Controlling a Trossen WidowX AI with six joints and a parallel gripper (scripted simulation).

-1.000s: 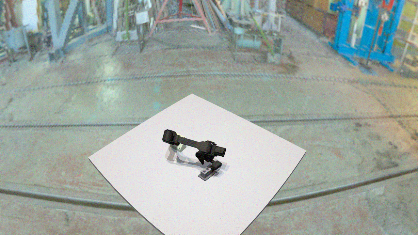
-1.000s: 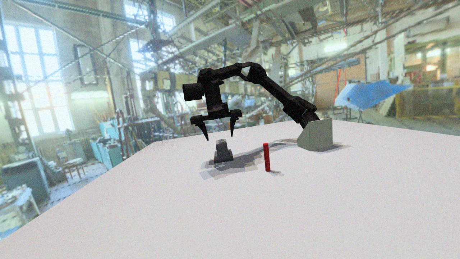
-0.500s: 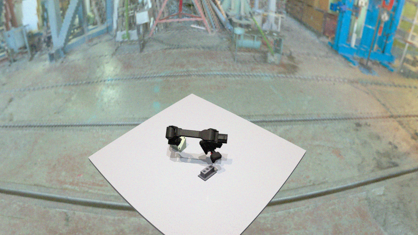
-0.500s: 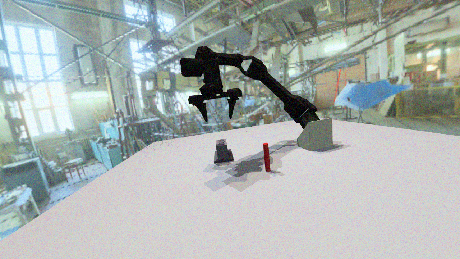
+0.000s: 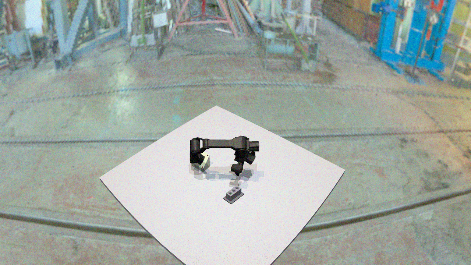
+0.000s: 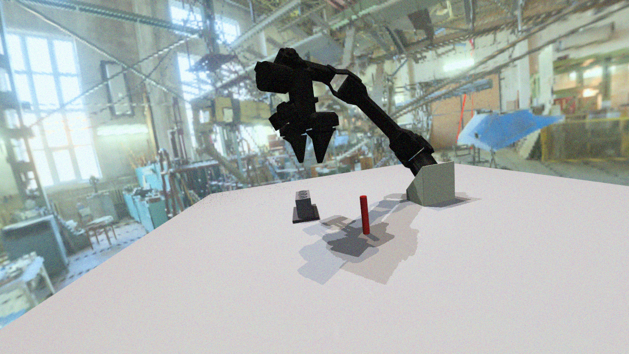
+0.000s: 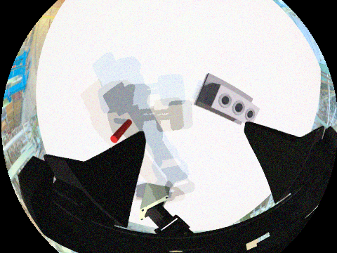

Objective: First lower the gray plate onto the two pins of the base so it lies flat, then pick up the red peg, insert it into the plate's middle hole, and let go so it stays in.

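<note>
Right now the red peg is 9 cm behind my gripper tip, 10 cm to the left of it and 11 cm below it. From my gripper tip the other things lie so: gray plate: 3 cm ahead, 9 cm to the right, 11 cm below; then dark base: 3 cm ahead, 8 cm to the right, 14 cm below.
</note>
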